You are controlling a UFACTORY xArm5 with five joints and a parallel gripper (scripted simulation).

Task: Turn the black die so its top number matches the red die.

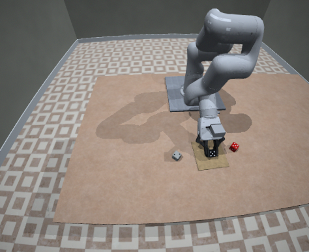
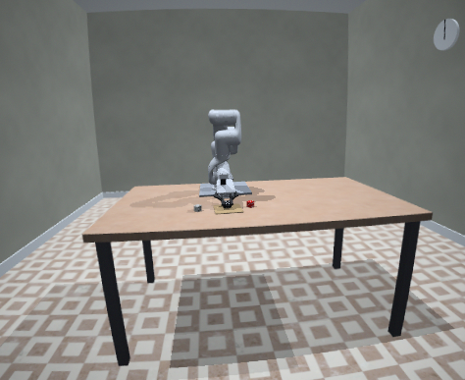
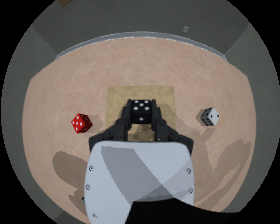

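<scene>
The black die is 10 mm below my hand. Round my hand: grey die (150 mm to the right, 20 mm below); red die (120 mm to the left, 20 mm below, 20 mm behind); tan mat (30 mm below).
</scene>
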